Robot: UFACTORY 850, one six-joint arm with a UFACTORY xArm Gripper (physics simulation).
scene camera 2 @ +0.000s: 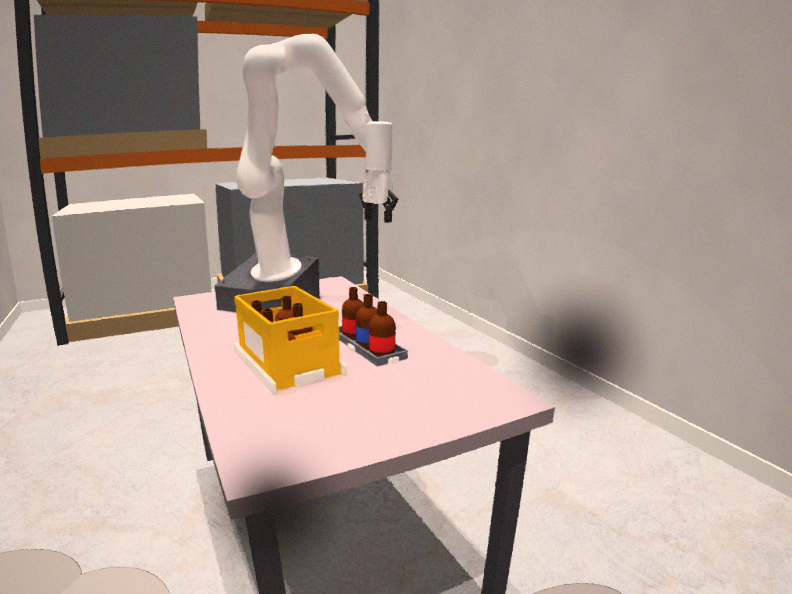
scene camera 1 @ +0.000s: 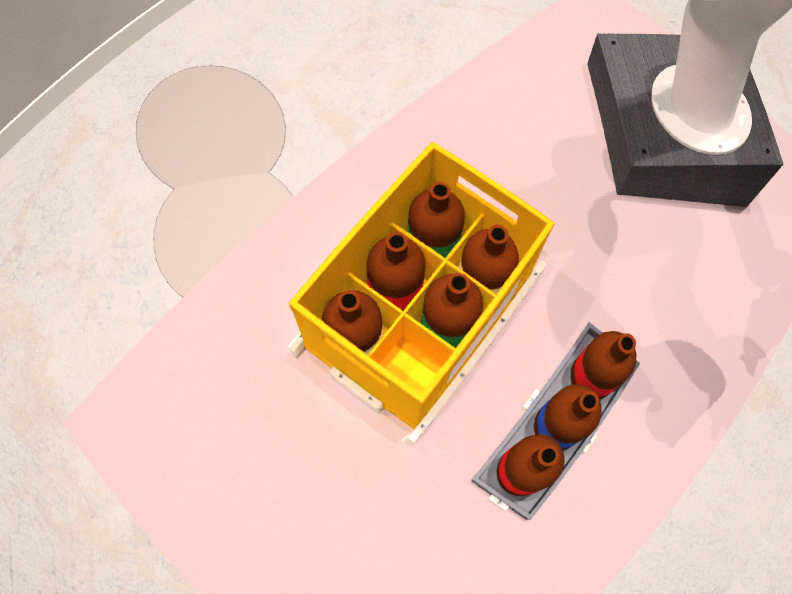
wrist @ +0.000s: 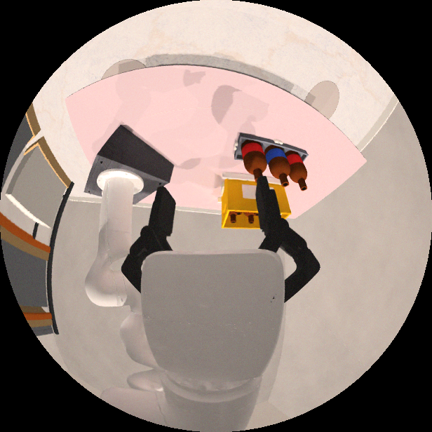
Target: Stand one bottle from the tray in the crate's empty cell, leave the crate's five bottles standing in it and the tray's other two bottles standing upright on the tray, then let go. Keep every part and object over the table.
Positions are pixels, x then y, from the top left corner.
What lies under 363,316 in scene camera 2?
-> A blue-label bottle.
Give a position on a red-label bottle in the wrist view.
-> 254,161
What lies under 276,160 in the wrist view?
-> A blue-label bottle.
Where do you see a red-label bottle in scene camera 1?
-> At 395,265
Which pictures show the blue-label bottle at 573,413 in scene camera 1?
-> Scene camera 2, scene camera 1 and the wrist view: all of them.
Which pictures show the red-label bottle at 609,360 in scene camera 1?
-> Scene camera 2, scene camera 1 and the wrist view: all of them.
